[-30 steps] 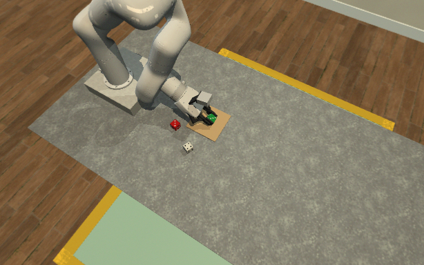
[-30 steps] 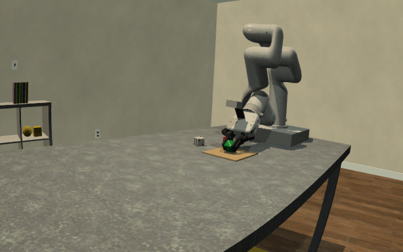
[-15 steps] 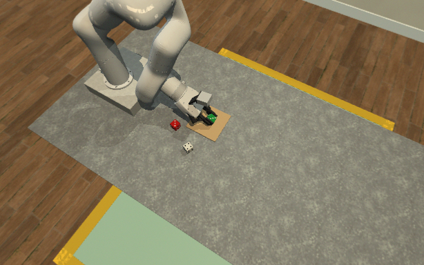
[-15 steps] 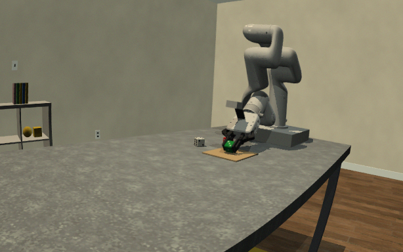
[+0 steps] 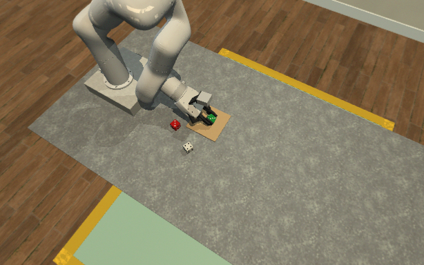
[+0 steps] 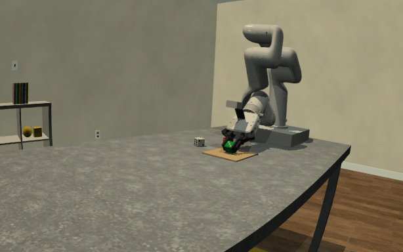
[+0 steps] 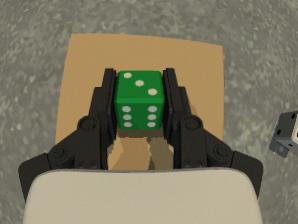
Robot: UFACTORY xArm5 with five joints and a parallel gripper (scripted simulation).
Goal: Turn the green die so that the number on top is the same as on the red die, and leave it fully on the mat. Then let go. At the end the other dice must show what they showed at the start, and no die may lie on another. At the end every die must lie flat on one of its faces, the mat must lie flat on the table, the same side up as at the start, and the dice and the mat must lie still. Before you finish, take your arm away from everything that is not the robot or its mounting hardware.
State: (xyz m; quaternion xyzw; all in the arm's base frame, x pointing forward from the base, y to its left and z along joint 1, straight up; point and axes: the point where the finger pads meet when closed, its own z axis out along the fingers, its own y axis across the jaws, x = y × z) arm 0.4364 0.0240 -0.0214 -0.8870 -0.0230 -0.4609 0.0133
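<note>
The green die is 1 cm below my hand. The rest, counted from my hand: red die (11 cm behind, 9 cm to the right, 2 cm below); tan mat (3 cm below); white die (2 cm behind, 15 cm to the right, 2 cm below).
</note>
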